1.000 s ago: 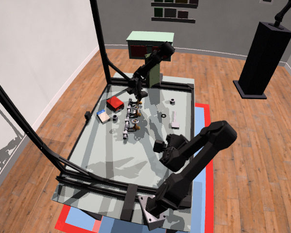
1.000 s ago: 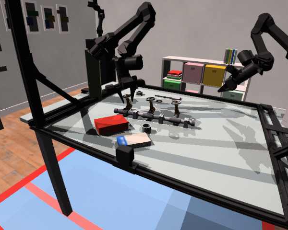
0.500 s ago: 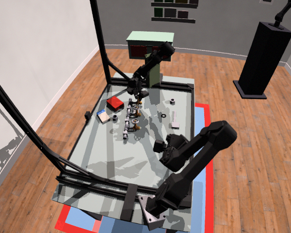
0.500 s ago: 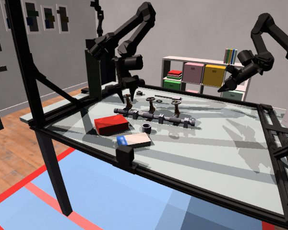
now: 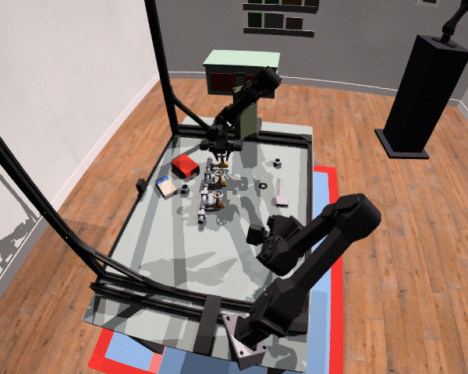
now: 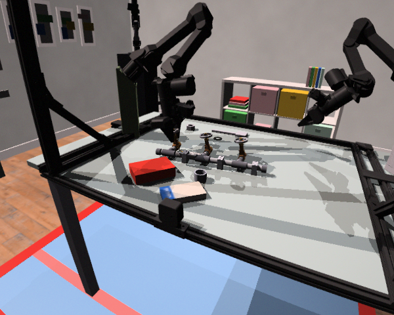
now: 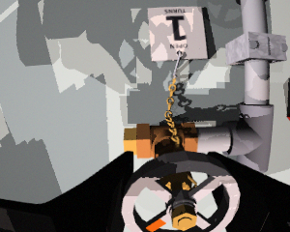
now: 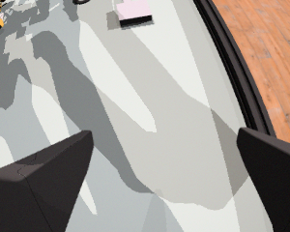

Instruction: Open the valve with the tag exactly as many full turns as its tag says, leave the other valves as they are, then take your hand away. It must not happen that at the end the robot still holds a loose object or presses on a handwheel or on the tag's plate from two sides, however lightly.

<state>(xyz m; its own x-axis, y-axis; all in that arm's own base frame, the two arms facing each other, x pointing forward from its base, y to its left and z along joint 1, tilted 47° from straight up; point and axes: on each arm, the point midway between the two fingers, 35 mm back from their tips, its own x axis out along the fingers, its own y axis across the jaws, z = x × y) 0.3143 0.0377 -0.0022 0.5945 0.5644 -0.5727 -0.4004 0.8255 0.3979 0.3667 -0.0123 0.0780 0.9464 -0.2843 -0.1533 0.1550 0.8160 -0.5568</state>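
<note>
My left hand is 1 cm past the white tag, 8 cm to the left of it and 7 cm above it. From my left hand the other things lie so: nut (26 cm ahead, 2 cm to the left, 7 cm below); grey flat piece (26 cm ahead, 17 cm to the right, 7 cm below); red box (18 cm behind, 6 cm below).
</note>
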